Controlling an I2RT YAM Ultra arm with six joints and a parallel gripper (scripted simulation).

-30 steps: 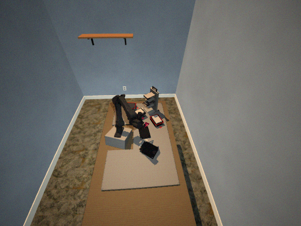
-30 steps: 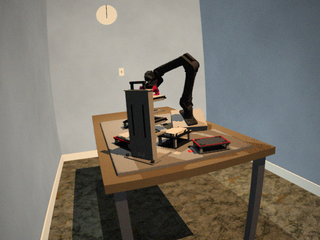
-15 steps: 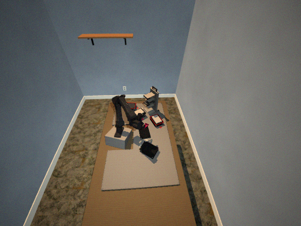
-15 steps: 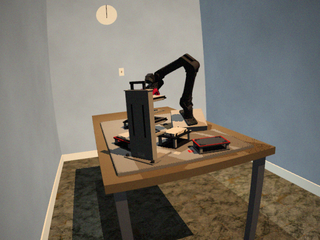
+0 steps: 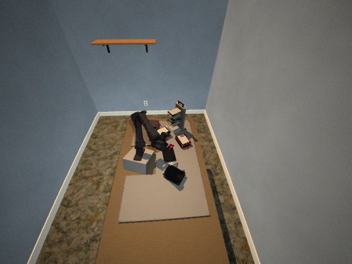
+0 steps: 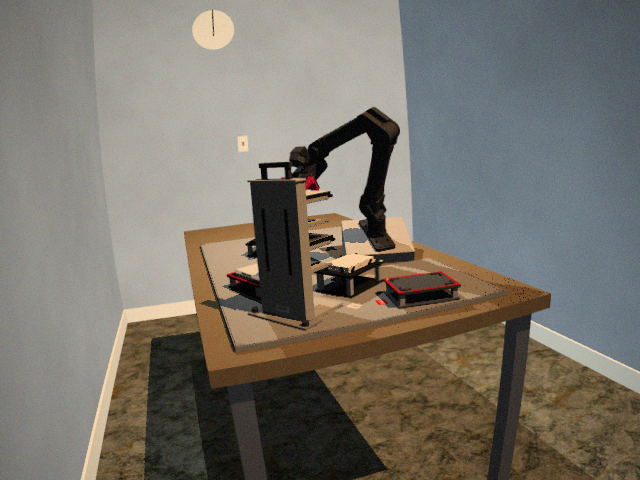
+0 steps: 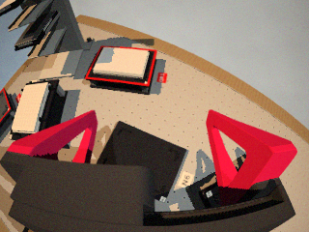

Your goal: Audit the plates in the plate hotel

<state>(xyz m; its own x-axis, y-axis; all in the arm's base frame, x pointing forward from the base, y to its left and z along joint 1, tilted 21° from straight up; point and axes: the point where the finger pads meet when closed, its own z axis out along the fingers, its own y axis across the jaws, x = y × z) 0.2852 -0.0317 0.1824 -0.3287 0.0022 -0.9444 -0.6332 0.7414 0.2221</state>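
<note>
Right now my hand is 110 mm past the tan well plate, 290 mm to the right of it and 160 mm above it. Also, from my hand: dark plate 30 mm ahead, 400 mm to the left, 60 mm below; grey back panel 90 mm ahead, 450 mm to the left, 70 mm below; H1 tag 80 mm behind, 440 mm to the left, 230 mm below.
</note>
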